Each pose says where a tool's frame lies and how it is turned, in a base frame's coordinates. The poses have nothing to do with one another.
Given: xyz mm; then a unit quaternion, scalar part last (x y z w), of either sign.
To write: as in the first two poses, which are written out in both.
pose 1, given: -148.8, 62.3, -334.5, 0.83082, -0.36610, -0.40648, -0.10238
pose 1, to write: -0.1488, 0.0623, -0.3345, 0.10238, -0.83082, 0.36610, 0.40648
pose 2, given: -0.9, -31.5, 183.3, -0.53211, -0.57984, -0.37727, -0.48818
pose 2, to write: -0.0009, -0.0315, 0.1833, 0.48818, 0.53211, 0.57984, 0.37727
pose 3, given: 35.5, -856.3, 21.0, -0.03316, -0.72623, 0.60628, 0.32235
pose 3, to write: 0.0355, -0.8563, 0.0210, 0.32235, -0.03316, -0.72623, 0.60628
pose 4, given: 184.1, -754.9, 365.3, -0.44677, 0.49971, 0.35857, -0.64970
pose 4, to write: 0.1841, -0.7549, 0.3653, 0.64970, 0.44677, -0.49971, -0.35857
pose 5, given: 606.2, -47.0, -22.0, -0.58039, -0.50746, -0.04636, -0.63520
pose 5, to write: 0.6062, -0.0470, -0.0220, 0.63520, 0.58039, 0.50746, 0.04636
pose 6, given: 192.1, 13.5, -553.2, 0.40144, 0.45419, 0.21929, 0.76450
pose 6, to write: 0.1921, 0.0135, -0.5532, 0.76450, 0.40144, 0.45419, 0.21929
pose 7, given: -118.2, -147.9, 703.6, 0.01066, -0.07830, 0.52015, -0.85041
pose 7, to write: -0.1182, -0.1479, 0.7036, 0.85041, -0.01066, 0.07830, -0.52015
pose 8, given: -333.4, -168.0, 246.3, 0.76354, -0.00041, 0.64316, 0.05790
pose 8, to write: -0.3334, -0.1680, 0.2463, 0.05790, 0.76354, -0.00041, 0.64316
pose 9, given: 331.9, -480.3, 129.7, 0.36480, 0.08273, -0.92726, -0.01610
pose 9, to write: 0.3319, -0.4803, 0.1297, 0.01610, -0.36480, -0.08273, 0.92726
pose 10, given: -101.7, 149.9, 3.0, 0.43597, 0.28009, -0.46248, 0.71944
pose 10, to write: -0.1017, 0.1499, 0.0030, 0.71944, 0.43597, 0.28009, -0.46248
